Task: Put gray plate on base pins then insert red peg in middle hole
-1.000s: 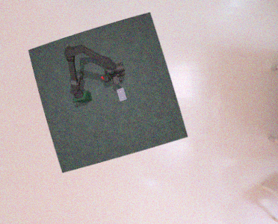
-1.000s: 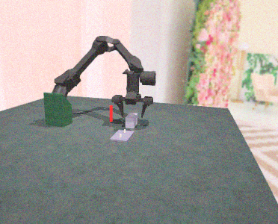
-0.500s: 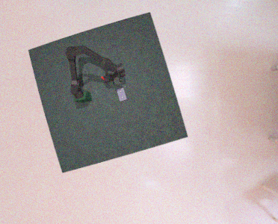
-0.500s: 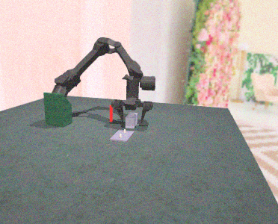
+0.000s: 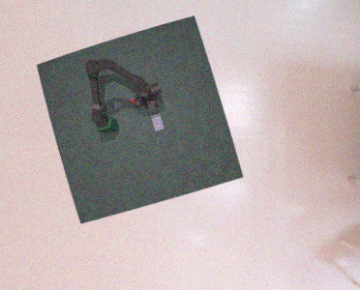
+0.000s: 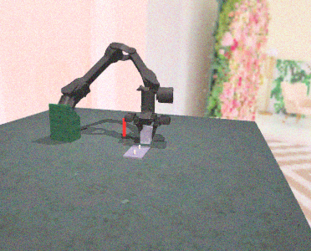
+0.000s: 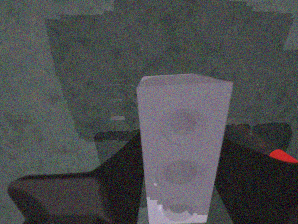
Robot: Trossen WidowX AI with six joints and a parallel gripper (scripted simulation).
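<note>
Now: the base 16 cm to the right of my gripper tip. From my gripper tip the other things lie so: red peg (11 cm behind, 3 cm to the left, 3 cm above); gray plate (3 cm above).
</note>
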